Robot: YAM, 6 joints.
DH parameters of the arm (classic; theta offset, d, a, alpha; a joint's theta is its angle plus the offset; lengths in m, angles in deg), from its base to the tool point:
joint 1: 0 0.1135 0.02 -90
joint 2: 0 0 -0.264 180
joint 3: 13.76 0 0.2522 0
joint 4: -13.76 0 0.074 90
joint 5: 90 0 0 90
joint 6: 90 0.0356 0 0
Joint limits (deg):
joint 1: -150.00..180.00
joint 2: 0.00..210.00
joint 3: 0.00..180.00
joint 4: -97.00..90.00
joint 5: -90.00..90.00
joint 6: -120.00..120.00
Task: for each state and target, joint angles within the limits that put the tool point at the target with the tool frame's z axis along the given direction. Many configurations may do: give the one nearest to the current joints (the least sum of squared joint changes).
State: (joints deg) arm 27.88 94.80 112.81 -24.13 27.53 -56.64
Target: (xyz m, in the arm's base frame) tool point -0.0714 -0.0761 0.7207 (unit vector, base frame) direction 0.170 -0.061 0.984
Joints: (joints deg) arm 43.67 73.16 162.37 -3.91 9.29 -56.64
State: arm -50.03 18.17 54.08 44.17 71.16 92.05
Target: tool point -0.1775 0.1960 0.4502 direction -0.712 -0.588 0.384
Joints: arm -54.95 0.11 84.26 -4.85 67.00 92.05
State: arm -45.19 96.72 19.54 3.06 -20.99 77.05
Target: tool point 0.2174 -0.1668 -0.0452 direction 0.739 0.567 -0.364
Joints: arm -44.38 138.52 40.31 28.09 -67.23 77.05
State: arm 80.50 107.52 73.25 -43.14 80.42 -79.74
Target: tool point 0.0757 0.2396 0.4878 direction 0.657 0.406 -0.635
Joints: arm 76.92 89.16 123.99 -84.23 33.24 -79.74
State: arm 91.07 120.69 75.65 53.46 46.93 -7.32
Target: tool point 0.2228 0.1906 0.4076 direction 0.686 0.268 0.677
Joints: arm 42.39 78.41 55.40 67.57 15.33 -7.32
